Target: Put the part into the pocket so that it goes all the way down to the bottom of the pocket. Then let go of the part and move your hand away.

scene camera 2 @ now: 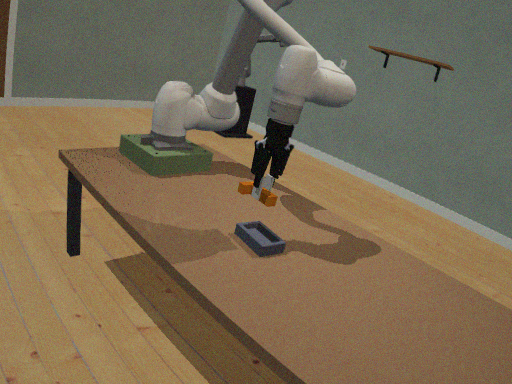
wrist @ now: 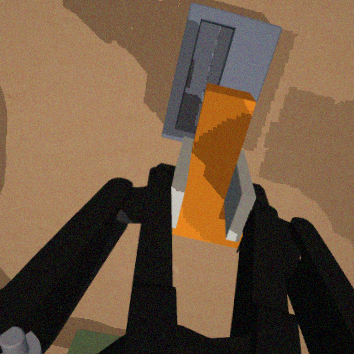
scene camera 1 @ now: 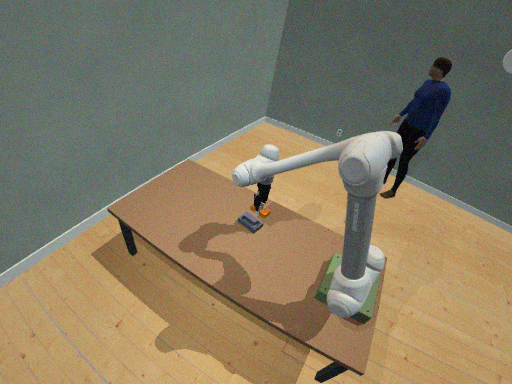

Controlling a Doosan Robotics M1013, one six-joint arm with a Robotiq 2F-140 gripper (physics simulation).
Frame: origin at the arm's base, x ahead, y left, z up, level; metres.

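Seen in the pictures: gripper, fingertip midpoint: (scene camera 2: 259,197) (wrist: 208,161) (scene camera 1: 258,212); arm's base, link origin: (scene camera 2: 166,143).
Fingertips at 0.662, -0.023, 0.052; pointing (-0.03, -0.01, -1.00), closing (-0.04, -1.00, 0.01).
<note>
Offsets run from my fingertips to a thing's middle, as dx, dy, dz. Level surfaces: height alone.
The orange part @[+0.000, -0.015, +0.013] (scene camera 1: 265,213) (scene camera 2: 269,199) (wrist: 218,135) is a long block, and its ends stick out on both sides of the fingers. My gripper (scene camera 1: 259,209) (scene camera 2: 263,190) (wrist: 208,161) is shut on it and appears to hold it above the table, beside the pocket block. The grey-blue pocket block @[+0.042, +0.001, -0.115] (scene camera 1: 256,228) (scene camera 2: 273,249) (wrist: 250,50) lies on the table with its rectangular pocket facing up. In the wrist view the part hides the block's lower right corner, the pocket shows to its upper left, and their long sides look roughly parallel. No part sits in the visible stretch of the pocket.
The brown table @[dz -0.134] (scene camera 1: 200,190) (scene camera 2: 350,310) carries the block and the arm's green base plate (scene camera 1: 367,312) (scene camera 2: 182,164). A long table edge runs behind the gripper in the first scene view. A person (scene camera 1: 427,107) stands on the floor beyond the table. Arm shadows fall across the table.
</note>
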